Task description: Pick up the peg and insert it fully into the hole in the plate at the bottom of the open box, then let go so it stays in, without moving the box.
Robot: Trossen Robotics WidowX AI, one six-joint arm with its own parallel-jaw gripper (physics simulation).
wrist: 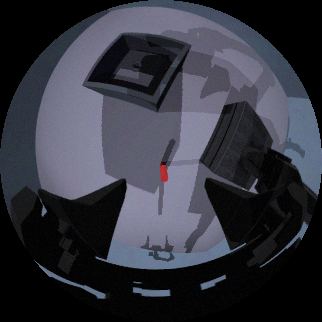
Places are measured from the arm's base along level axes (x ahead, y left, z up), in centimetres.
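Pixels of known places: gripper, between the fingertips: (166, 183); arm's base, origin of its link: (248, 157).
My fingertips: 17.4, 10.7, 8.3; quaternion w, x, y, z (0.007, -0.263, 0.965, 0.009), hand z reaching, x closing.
Ahead of a thing's pixels: the offset from my fingertips to its top centre, as dx, dy, dz. "spot": to the spot under its first point. Level surfaces: height alone.
The red peg {-2.5, +3.5, -8.9} (164, 173) is small and stands or lies on the pale table in the middle of the wrist view; dark shadows spread from it. My gripper (166, 183) is open, with its black fingers wide apart to the left and right of the peg in the view. Nothing is between the fingertips, and the peg appears beyond them. The dark open box {spot: +17.3, -5.5, -7.2} (95, 86) is at the upper left of the view, its opening facing up. The plate {+14.4, -13.9, -10.8} (131, 75) shows inside at its bottom, partly in shadow. The hole is hard to make out there.
A dark, wood-grained block (235, 142) stands on the table {dz -16.9} (70, 125) at the right, close to the right finger in the view. Part of a black robot-like structure shows behind that finger. Shadows of the box and arm fall across the table.
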